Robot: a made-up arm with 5 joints.
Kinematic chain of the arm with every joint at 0, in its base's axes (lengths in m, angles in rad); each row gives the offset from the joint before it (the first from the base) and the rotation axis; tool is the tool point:
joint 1: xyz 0 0 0.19 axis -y
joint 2: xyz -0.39 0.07 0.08 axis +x
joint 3: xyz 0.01 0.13 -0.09 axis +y
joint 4: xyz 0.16 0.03 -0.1 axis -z
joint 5: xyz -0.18 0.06 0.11 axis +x
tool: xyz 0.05 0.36 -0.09
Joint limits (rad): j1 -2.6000..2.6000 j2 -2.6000..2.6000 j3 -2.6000..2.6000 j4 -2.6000..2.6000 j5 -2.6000..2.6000
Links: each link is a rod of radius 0.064 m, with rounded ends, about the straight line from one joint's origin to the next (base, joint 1, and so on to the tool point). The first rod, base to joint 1, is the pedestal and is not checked.
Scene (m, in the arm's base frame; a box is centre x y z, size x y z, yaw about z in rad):
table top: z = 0
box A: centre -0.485 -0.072 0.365 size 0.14 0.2 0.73 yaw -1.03
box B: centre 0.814 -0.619 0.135 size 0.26 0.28 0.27 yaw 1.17
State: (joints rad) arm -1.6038 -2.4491 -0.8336 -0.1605 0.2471
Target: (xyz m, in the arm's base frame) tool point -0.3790 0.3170 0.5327
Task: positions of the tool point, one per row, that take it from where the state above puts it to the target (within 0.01 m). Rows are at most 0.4 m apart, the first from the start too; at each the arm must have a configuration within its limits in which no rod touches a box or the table.
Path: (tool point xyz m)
1: -0.1183 -0.4006 0.6951
2: 0.0212 -0.3663 0.7805
3: 0.2352 -0.3418 0.8056
4: 0.4776 -0.3326 0.7187
5: 0.1966 -0.1829 0.8928
6: -0.0829 0.0119 0.8937
7: -0.2849 0.1940 0.7497
8: -0.3790 0.3170 0.5327

